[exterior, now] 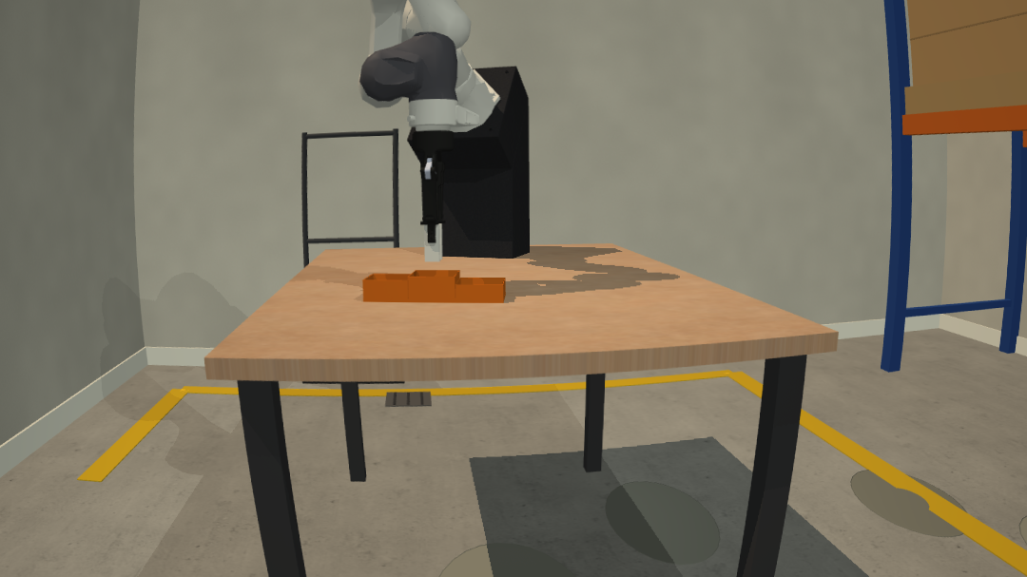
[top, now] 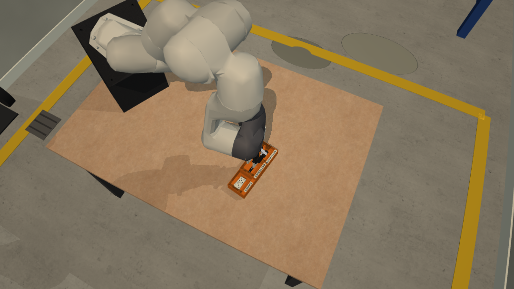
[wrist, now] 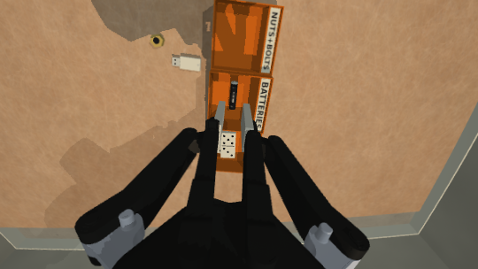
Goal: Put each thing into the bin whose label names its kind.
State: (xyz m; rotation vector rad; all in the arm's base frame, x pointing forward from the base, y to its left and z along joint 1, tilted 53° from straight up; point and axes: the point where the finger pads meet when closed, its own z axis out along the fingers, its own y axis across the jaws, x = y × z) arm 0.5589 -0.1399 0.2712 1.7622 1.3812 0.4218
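Now: the brass nut 70 mm behind my hand, 120 mm to the left of it and 100 mm below it. The rest, counted from my hand: black battery (90 mm below); then white USB stick (50 mm behind, 70 mm to the left, 100 mm below).
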